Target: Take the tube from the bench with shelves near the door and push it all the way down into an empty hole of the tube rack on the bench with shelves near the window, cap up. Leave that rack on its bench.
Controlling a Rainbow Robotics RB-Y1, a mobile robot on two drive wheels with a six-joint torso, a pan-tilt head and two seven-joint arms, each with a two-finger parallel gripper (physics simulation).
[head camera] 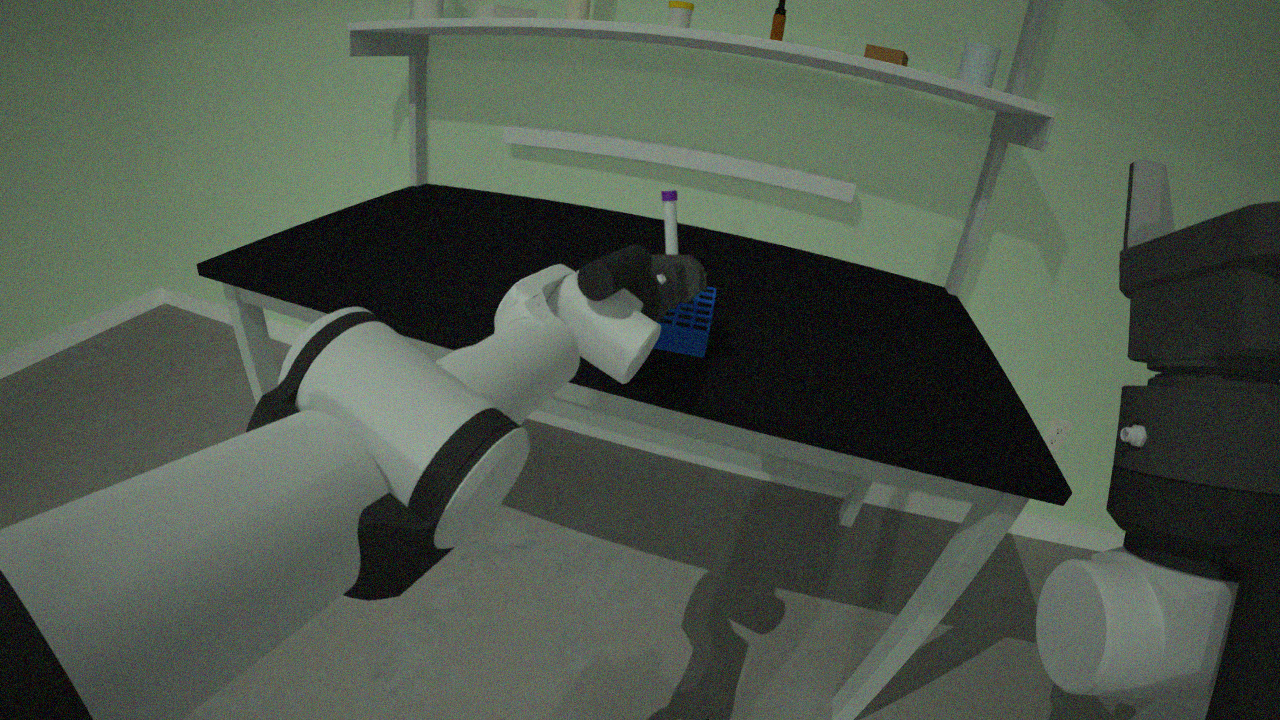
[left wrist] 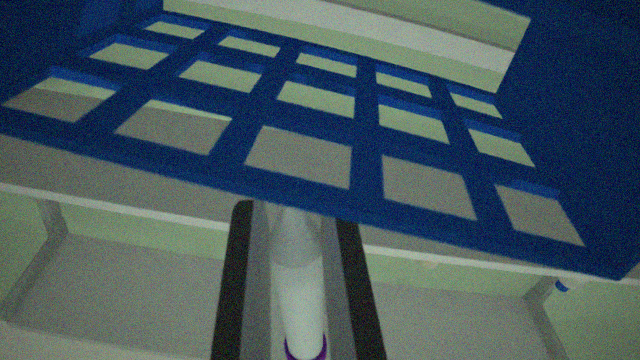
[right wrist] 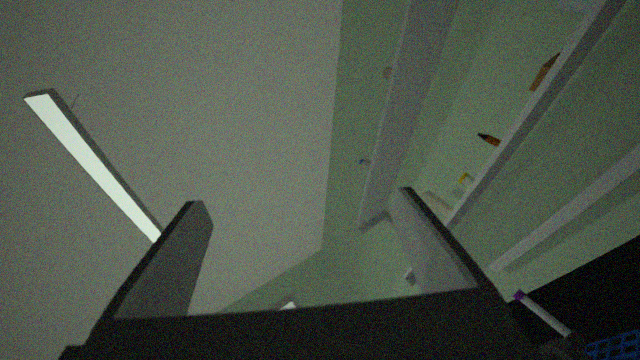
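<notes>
My left gripper is visible, including in the left wrist view, as is my right gripper. Also visible: a white tube with purple cap and a blue tube rack.
</notes>
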